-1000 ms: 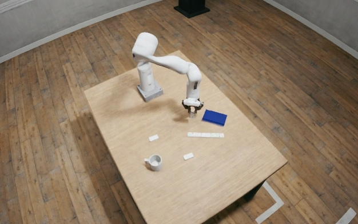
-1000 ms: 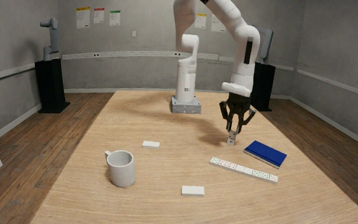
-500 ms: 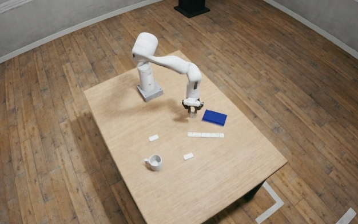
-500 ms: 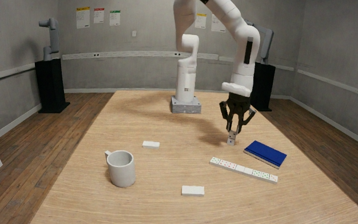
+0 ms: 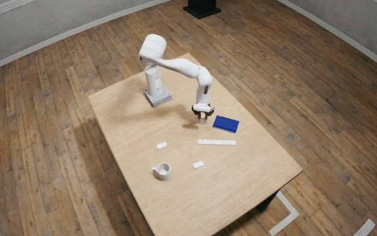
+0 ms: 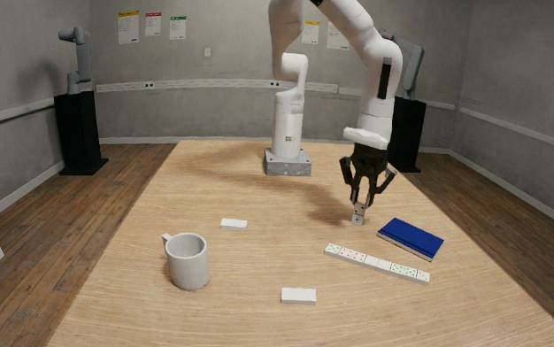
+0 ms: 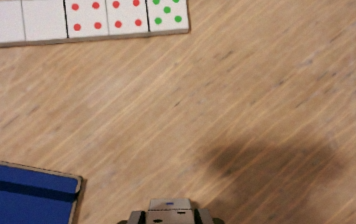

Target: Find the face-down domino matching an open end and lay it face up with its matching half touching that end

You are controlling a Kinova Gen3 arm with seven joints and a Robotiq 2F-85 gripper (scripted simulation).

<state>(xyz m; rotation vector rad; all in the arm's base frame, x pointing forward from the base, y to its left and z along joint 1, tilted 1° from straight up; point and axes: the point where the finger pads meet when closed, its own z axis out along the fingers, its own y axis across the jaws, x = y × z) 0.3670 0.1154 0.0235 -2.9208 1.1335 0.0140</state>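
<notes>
My hand is 90 mm short of the blue book, 110 mm to the right of it and 60 mm above it. From my hand the other things lie so: grey mug (160 mm ahead, 360 mm to the right, 40 mm below).
</notes>
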